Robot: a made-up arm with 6 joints. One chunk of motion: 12 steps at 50 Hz.
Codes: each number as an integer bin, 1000 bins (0 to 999) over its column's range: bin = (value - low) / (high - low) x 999, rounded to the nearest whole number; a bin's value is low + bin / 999 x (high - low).
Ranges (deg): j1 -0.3..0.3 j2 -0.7..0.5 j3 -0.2..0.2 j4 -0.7..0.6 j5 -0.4..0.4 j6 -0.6..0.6
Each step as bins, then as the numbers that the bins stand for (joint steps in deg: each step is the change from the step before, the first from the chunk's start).
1 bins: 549 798 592 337 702 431
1 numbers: 0.030 0.259 0.037 -0.261 0.162 -0.082
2 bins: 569 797 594 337 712 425
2 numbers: 0.042 0.257 0.038 -0.261 0.170 -0.089
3 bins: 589 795 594 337 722 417
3 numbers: 0.054 0.255 0.038 -0.261 0.178 -0.099
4 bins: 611 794 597 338 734 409
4 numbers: 0.067 0.254 0.039 -0.260 0.188 -0.109
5 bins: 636 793 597 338 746 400
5 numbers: 0.082 0.253 0.039 -0.260 0.197 -0.120
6 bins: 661 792 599 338 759 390
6 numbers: 0.097 0.251 0.040 -0.260 0.208 -0.132
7 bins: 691 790 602 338 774 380
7 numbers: 0.115 0.249 0.041 -0.260 0.220 -0.144
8 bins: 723 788 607 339 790 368
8 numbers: 0.134 0.247 0.043 -0.259 0.233 -0.158
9 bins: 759 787 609 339 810 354
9 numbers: 0.156 0.245 0.044 -0.259 0.249 -0.175
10 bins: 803 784 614 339 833 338
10 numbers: 0.182 0.242 0.046 -0.259 0.267 -0.194
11 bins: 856 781 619 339 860 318
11 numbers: 0.214 0.238 0.048 -0.259 0.289 -0.218
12 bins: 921 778 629 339 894 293
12 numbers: 0.253 0.235 0.052 -0.259 0.316 -0.248
